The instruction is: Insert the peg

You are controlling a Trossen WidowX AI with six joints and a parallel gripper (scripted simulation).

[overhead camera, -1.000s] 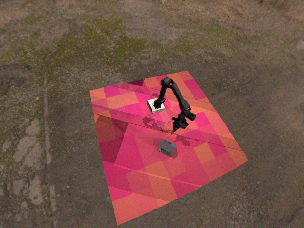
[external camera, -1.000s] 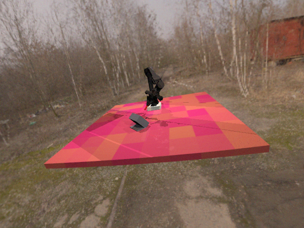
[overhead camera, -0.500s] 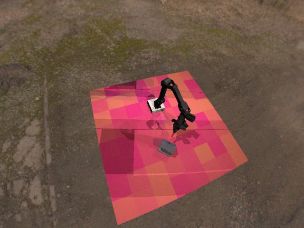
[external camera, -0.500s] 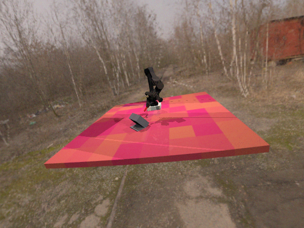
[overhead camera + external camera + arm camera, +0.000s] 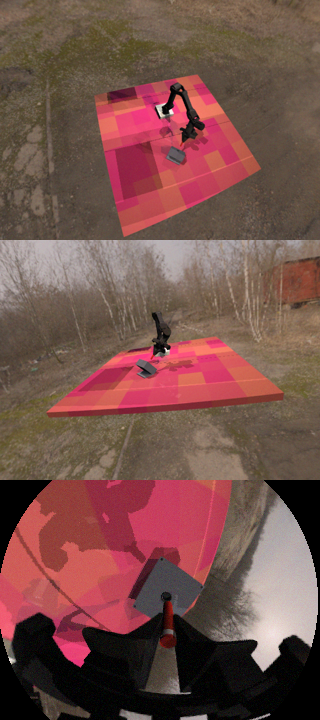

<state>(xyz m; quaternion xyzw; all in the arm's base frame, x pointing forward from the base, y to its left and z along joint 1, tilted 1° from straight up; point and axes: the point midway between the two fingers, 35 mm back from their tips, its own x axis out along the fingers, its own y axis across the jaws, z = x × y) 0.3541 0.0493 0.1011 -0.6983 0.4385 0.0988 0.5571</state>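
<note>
Right now my gripper tip is 6 cm short of the grey sloped panel, 6 cm to the left of it and 7 cm above it. Also, from my gripper tip: red peg: 1 cm behind, 1 cm to the left, 1 cm above.
</note>
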